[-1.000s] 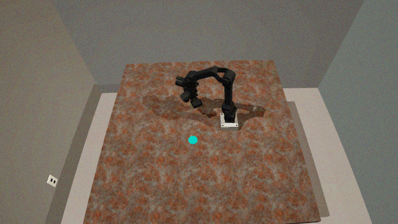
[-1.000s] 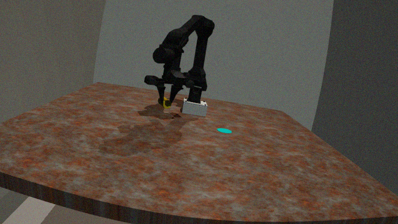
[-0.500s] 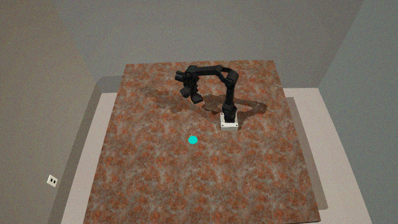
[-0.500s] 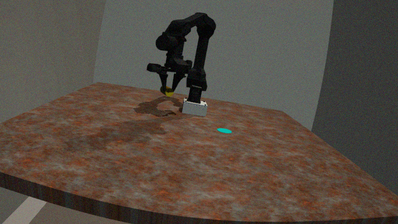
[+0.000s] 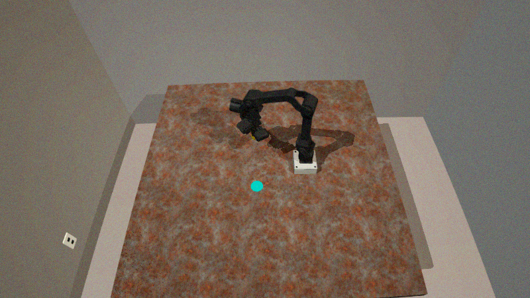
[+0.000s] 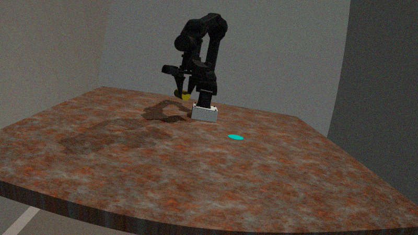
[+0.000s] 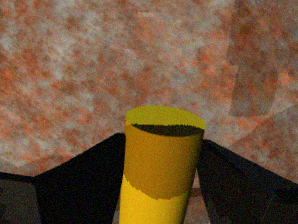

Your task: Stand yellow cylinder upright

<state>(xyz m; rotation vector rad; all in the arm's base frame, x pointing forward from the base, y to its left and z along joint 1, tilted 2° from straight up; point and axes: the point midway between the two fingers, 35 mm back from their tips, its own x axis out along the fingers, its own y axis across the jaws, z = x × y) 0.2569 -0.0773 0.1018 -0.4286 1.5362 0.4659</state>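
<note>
Right now my gripper tip is 20 mm past the cyan circle, 210 mm to the right of it and 130 mm above it. The rest, counted from my gripper tip: yellow tall cylinder 20 mm behind, 10 mm to the right.
</note>
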